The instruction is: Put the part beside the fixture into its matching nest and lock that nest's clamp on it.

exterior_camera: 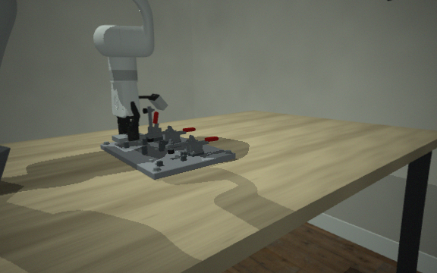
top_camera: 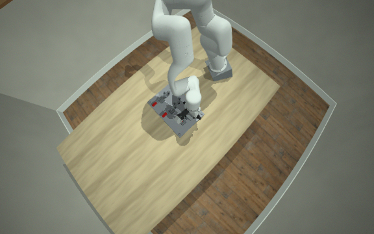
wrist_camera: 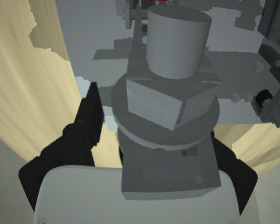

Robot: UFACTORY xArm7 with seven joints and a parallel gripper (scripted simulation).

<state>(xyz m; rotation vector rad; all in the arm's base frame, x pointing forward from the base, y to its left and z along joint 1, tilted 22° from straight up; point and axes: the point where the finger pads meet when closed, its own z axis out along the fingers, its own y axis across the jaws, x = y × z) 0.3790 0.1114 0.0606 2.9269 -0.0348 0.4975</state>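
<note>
The grey fixture plate is 4 cm ahead of my hand, 12 cm to the right of it and 4 cm below it. The rest, counted from my hand: part (1 cm below).
</note>
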